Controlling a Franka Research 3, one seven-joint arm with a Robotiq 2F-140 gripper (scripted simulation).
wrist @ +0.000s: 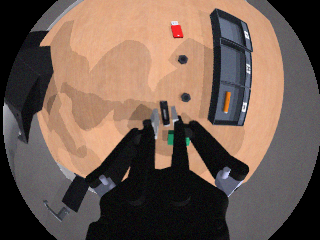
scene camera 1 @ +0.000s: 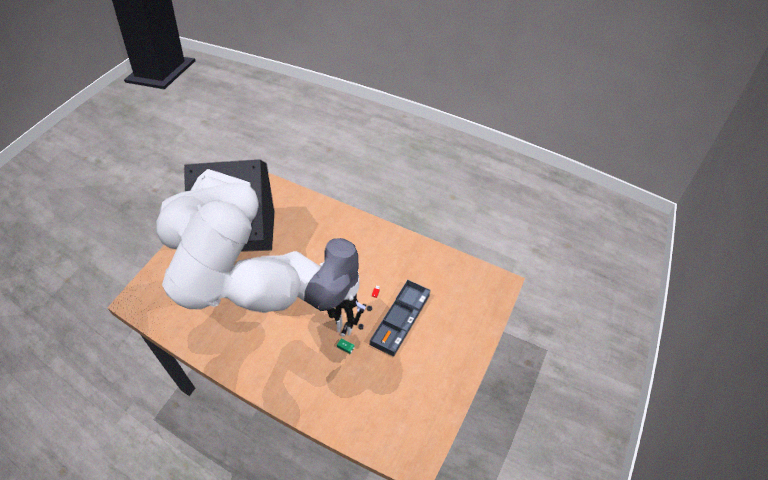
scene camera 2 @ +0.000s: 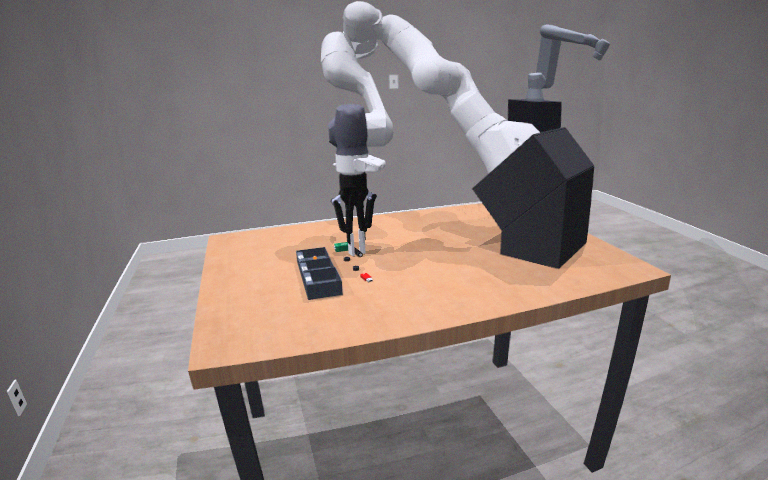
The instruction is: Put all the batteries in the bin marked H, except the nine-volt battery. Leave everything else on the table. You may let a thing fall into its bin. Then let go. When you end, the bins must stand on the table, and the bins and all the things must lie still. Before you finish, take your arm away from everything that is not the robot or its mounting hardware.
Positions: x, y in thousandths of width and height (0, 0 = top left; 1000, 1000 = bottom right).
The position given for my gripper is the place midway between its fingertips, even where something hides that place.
Observation:
In view: my gripper (scene camera 2: 465, 528).
My gripper also shows in the wrist view (wrist: 517, 477).

